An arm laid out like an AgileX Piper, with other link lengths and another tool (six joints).
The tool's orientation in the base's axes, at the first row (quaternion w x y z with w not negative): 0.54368 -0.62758 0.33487 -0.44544
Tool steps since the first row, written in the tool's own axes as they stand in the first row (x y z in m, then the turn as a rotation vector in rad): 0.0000 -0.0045 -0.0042 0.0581 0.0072 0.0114; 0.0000 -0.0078 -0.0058 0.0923 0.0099 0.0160; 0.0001 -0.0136 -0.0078 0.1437 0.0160 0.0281; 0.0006 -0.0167 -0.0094 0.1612 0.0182 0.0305; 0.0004 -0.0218 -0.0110 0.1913 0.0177 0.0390; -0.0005 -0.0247 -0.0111 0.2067 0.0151 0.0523; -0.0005 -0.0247 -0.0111 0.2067 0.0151 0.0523; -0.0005 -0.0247 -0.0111 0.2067 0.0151 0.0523; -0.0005 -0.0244 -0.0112 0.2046 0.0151 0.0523
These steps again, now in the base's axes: -0.0042 -0.0008 0.0045 0.0330 -0.0495 0.0041; -0.0059 -0.0008 0.0077 0.0504 -0.0792 0.0081; -0.0080 -0.0006 0.0135 0.0814 -0.1222 0.0120; -0.0095 -0.0011 0.0166 0.0904 -0.1375 0.0132; -0.0114 -0.0006 0.0216 0.1096 -0.1614 0.0195; -0.0120 0.0007 0.0243 0.1276 -0.1697 0.0249; -0.0120 0.0007 0.0243 0.1276 -0.1697 0.0249; -0.0120 0.0007 0.0243 0.1276 -0.1697 0.0249; -0.0121 0.0007 0.0240 0.1268 -0.1678 0.0245
